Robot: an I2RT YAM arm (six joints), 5 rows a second.
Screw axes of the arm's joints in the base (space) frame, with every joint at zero. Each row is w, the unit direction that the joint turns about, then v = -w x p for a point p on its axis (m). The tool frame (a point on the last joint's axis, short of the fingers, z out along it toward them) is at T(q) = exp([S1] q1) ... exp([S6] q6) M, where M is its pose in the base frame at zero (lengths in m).
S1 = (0, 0, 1, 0, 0, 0)
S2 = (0, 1, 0, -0.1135, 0, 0.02)
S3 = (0, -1, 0, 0.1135, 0, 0.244)
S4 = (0, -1, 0, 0.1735, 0, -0.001)
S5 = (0, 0, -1, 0, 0.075, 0)
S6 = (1, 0, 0, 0, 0.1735, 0)
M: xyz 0.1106 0 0.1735 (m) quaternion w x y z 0.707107 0 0.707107 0
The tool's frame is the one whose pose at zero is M.
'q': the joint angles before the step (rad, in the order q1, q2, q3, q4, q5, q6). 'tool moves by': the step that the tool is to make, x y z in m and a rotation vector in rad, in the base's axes. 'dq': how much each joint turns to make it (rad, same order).
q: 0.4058 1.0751 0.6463 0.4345 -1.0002 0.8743
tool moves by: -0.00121 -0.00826 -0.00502 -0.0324 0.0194 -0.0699
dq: -0.0271 -0.0307 -0.0113 -0.0816 0.0434 -0.0384
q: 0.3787 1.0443 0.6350 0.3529 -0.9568 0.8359
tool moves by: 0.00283 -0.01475 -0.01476 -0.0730 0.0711 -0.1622
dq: -0.0540 -0.0255 -0.0194 -0.1366 0.1128 -0.0491
